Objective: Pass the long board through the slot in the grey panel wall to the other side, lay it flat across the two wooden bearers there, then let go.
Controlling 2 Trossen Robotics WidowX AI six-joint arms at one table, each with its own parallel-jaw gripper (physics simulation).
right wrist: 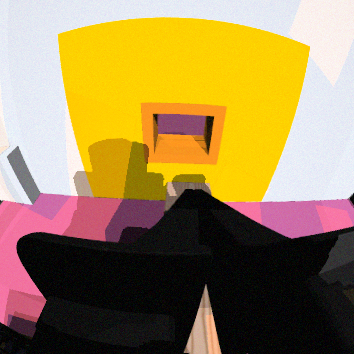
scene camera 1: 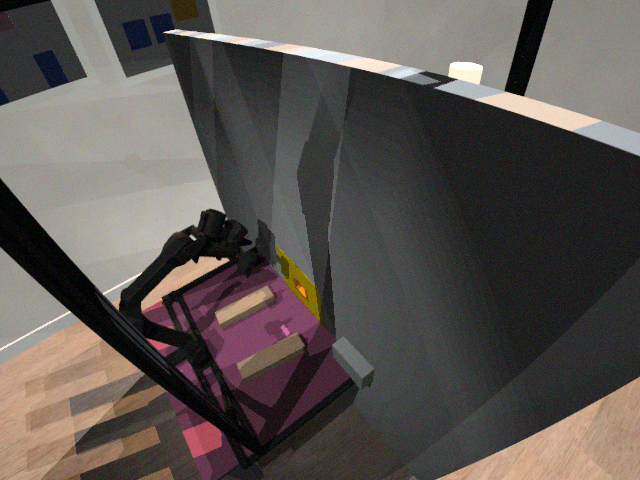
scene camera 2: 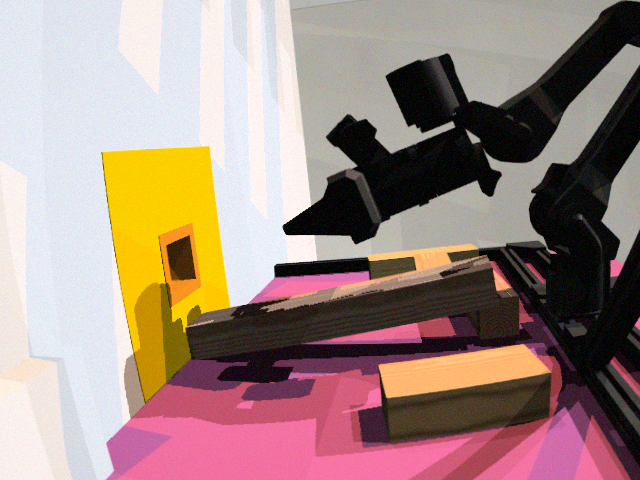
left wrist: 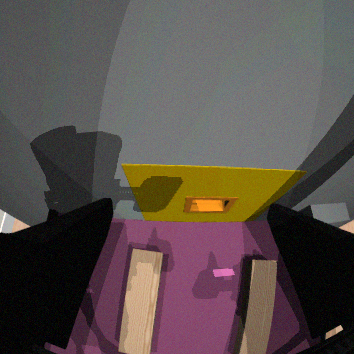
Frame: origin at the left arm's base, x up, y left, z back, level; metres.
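Seen in the pictures: left gripper, fingertip midpoint: [scene camera 1: 258,250] [left wrist: 194,210]; right gripper, fingertip midpoint: [right wrist: 191,197] [scene camera 2: 284,230]; left arm's base at its link origin: [scene camera 1: 201,361]; right arm's base at its link origin: [scene camera 2: 580,308].
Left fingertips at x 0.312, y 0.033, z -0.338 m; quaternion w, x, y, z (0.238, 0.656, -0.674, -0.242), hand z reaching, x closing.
Pixels of each thing's top centre, then the offset from my left fingertips to it. "spot": a spot on its surface instead.
- slot's orange rim at a spot on its surface: [right wrist: 184,108] spot: dx -0.191, dy -0.053, dz -0.147 m
- yellow plate at a spot on its surface: [scene camera 2: 149,196] spot: dx -0.144, dy -0.106, dz -0.146 m
- small block at its top centre: [scene camera 2: 483,279] dx -0.287, dy +0.034, dz -0.476 m
- larger block at its top centre: [scene camera 2: 462,369] dx -0.293, dy -0.209, dz -0.430 m
- grey block at a spot on its surface: [left wrist: 330,212] [scene camera 1: 351,355] spot: dx -0.231, dy -0.371, dz -0.070 m
The long board [scene camera 2: 341,310] [right wrist: 172,200] slopes in scene camera 2: its right end is raised at a small block, its left end is low beside the wall's foot, below the slot. The slot's orange rim [scene camera 1: 300,288] [scene camera 2: 185,290] [left wrist: 188,205] [right wrist: 184,108] is in the panel wall [scene camera 1: 392,206] [scene camera 2: 72,103] [left wrist: 210,100]. My right gripper [scene camera 2: 285,228] [right wrist: 191,197] is shut and empty, above the board and pointing at the wall. My left gripper [scene camera 1: 250,258] [left wrist: 194,210] is open and empty, near the wall's other side. Two wooden bearers [scene camera 1: 245,305] [scene camera 1: 271,356] [left wrist: 141,300] [left wrist: 260,305] lie parallel there; the board does not show on them.
A yellow plate [scene camera 2: 149,196] [right wrist: 100,75] surrounds the slot. In scene camera 2, a small block [scene camera 2: 498,315] is at the board's right end, a larger block [scene camera 2: 465,387] lies in front and another block [scene camera 2: 423,263] behind. A grey block [scene camera 1: 354,361] [left wrist: 330,212] juts from the wall.
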